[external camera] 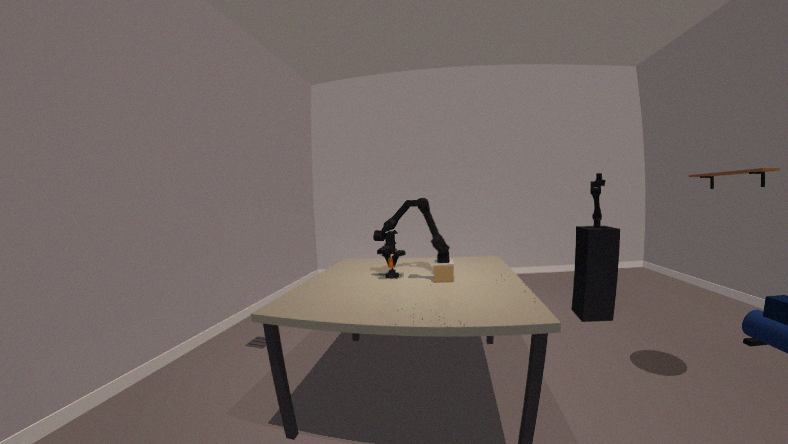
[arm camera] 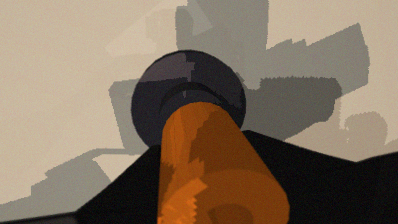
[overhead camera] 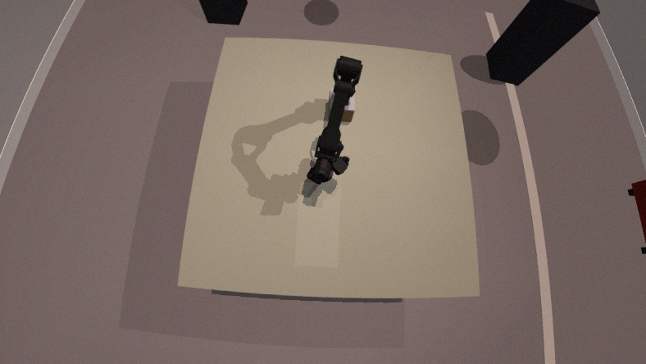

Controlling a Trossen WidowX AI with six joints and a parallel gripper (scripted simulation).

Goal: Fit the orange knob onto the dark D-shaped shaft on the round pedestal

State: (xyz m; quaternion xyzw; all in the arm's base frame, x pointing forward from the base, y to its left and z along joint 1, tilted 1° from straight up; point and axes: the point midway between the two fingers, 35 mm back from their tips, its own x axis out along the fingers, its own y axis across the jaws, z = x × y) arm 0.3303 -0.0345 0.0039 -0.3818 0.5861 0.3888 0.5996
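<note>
Right now my gripper tip is 20 mm below the orange knob. Also, from my gripper tip: round pedestal: 40 mm below.
</note>
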